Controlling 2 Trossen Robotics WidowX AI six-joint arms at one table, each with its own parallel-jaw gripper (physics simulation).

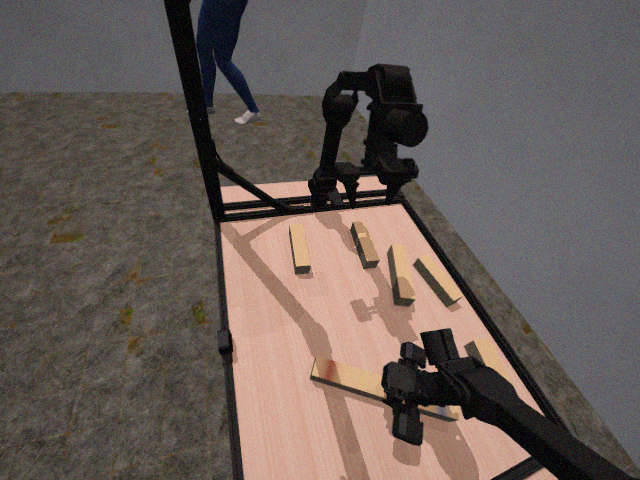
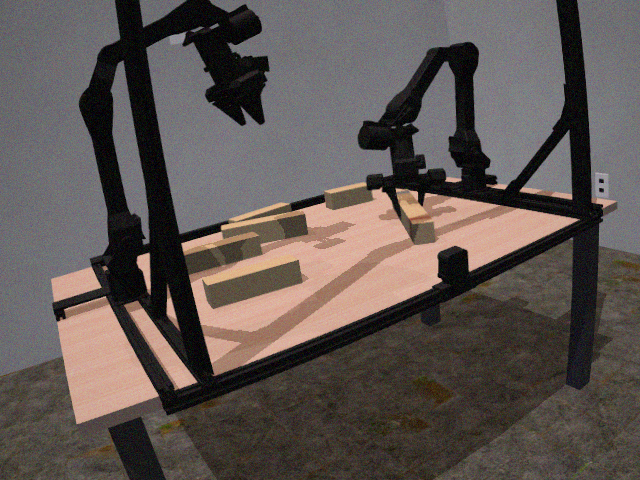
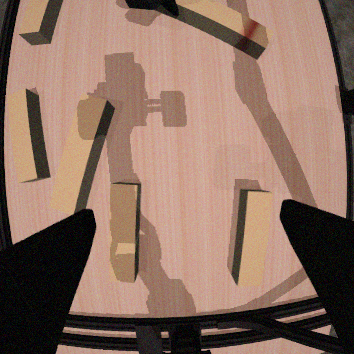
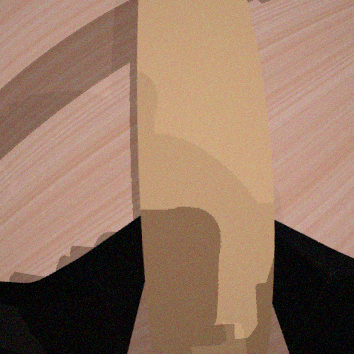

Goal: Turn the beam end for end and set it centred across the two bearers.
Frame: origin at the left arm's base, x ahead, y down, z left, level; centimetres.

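Seen in the pictures: left gripper, fingertip midpoint: [image 1: 370, 206] [image 2: 252, 124] [image 3: 188, 214]; right gripper, fingertip midpoint: [image 3: 182, 6] [image 4: 201, 222]; left arm's base, origin of the base link: [image 1: 318, 201] [image 2: 129, 297] [image 3: 184, 336]; right arm's base, origin of the base link: [image 2: 475, 189].
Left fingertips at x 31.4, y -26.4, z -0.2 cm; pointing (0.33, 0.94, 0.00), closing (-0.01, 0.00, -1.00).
Note:
Offsets run from my left fingertips to a thing's top centre.
The beam @(dx +33.7, dy +23.9, dz -3.2 cm) [image 1: 349, 379] [image 2: 416, 218] [image 3: 225, 25] [image 4: 204, 105] is a long pale wooden bar with a red band near one end. It lies flat on the table near the right arm. My right gripper [image 1: 407, 398] [image 2: 408, 202] [image 4: 201, 222] is down over the beam's unmarked half, with its fingers pressed against both sides of it. My left gripper [image 1: 371, 192] [image 2: 244, 111] [image 3: 188, 214] is open and empty, high above the far end of the table. Two short blocks, one @(dx -10.6, dy +23.9, dz -12.4 cm) [image 1: 299, 248] [image 2: 251, 281] [image 3: 251, 239] and the other @(dx -8.2, dy +23.9, dz +9.8 cm) [image 1: 365, 244] [image 2: 223, 250] [image 3: 123, 232], lie parallel below it.
Three more wooden blocks lie on the table: one @(dx +5.5, dy +23.3, dz +16.6 cm) [image 1: 400, 273] [image 3: 79, 158], another @(dx +10.0, dy +23.9, dz +28.1 cm) [image 1: 437, 279] [image 3: 26, 135], and a third @(dx +36.8, dy +23.6, dz +27.0 cm) [image 1: 486, 351] [image 2: 348, 195] near the right arm. A black frame post [image 1: 194, 105] [image 2: 156, 200] stands at the table's edge. A person [image 1: 223, 52] walks beyond.

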